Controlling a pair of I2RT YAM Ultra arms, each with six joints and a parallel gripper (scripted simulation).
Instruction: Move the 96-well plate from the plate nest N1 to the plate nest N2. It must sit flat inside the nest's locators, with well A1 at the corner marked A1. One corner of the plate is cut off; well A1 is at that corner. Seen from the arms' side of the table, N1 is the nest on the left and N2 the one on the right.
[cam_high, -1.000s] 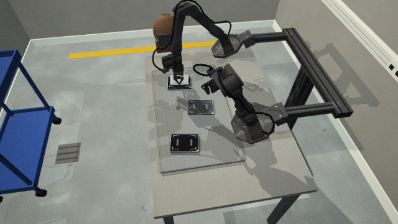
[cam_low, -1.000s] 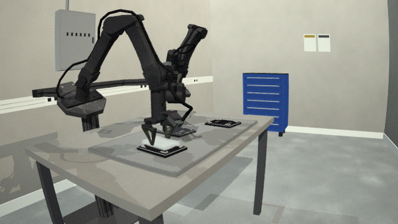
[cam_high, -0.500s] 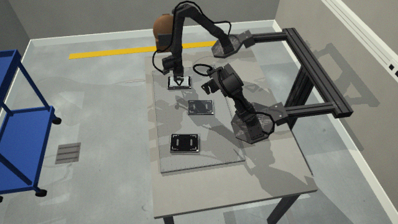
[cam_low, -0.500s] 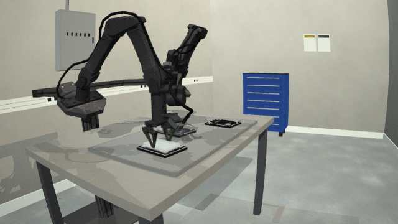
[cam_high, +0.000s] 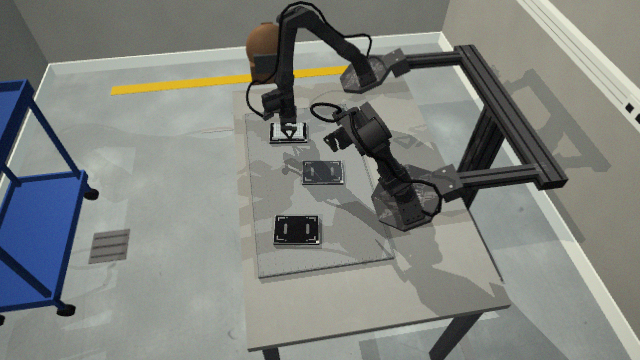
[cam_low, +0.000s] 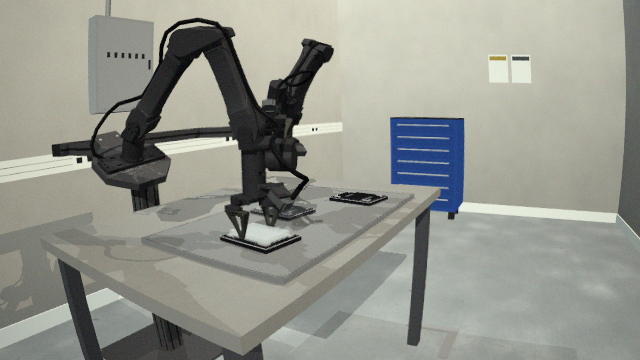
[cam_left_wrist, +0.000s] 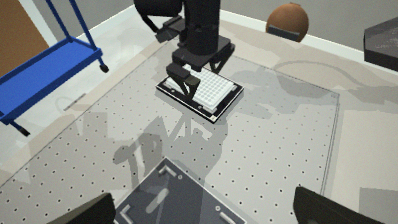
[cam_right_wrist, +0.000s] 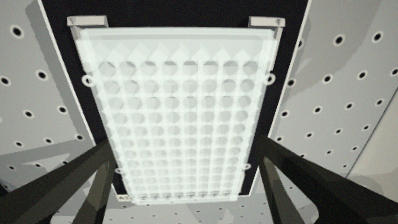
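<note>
My right gripper is now 10 mm short of the white 96-well plate and 10 mm above it.
</note>
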